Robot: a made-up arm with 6 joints.
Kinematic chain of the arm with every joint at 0, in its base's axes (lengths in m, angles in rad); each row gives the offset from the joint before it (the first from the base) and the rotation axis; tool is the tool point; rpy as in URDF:
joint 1: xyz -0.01 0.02 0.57 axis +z
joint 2: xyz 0 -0.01 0.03 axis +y
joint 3: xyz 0.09 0 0.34 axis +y
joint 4: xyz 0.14 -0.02 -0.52 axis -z
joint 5: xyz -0.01 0 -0.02 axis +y
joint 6: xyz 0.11 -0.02 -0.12 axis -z
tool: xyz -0.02 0 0 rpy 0 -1.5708 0
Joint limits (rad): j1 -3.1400..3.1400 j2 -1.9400..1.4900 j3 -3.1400..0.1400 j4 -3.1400..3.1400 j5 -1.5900..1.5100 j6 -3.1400..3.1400
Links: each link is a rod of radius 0.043 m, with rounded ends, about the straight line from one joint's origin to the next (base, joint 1, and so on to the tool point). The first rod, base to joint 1, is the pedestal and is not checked.
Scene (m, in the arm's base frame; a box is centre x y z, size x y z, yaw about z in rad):
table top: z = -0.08
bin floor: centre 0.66 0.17 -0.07 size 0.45 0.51 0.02 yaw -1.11
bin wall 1: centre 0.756 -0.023 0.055 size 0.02 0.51 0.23 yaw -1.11
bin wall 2: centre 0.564 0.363 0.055 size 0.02 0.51 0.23 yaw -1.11
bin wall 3: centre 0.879 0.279 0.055 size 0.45 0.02 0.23 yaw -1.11
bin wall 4: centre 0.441 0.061 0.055 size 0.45 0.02 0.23 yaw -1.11
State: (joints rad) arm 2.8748 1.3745 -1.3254 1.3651 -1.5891 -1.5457
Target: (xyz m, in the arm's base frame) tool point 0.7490 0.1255 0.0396
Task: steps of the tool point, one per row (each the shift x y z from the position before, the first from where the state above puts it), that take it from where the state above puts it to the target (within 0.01 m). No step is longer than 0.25 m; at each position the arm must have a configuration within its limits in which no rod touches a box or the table.
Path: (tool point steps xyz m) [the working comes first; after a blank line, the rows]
Joints at the target: 0.3549 1.4900 -1.8818 0.9847 -0.3562 -1.5910
Straight joint move there: touches bin wall 2.

1: 0.0613 0.1241 0.0153
2: 0.0999 0.1076 0.0170
3: 0.1336 0.0794 0.0191
4: 0.1587 0.0406 0.0213
5: 0.1720 -0.0057 0.0235
6: 0.1712 -0.0560 0.0258
7: 0.1554 -0.1058 0.0282
8: 0.1248 -0.1508 0.0306
9: 0.0809 -0.1860 0.0332
10: 0.0211 0.0028 -0.1565
11: -0.0211 -0.0028 -0.1621

